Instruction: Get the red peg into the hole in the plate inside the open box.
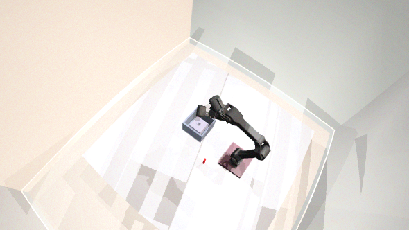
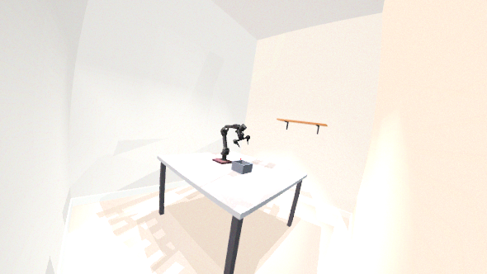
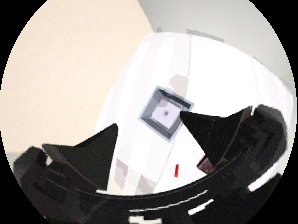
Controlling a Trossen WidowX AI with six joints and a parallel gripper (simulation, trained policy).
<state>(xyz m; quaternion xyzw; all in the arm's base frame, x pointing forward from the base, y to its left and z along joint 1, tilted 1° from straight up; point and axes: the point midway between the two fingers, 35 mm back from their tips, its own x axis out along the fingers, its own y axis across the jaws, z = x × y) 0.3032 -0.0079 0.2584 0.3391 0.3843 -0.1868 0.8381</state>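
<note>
Now: gripper tip 220 mm above the red peg, 170 mm past it and 150 mm to the right of it. Also, from my gripper tip: pale plate (220 mm below, 30 mm ahead, 10 mm to the right); grey box (240 mm below, 30 mm ahead, 10 mm to the right).
</note>
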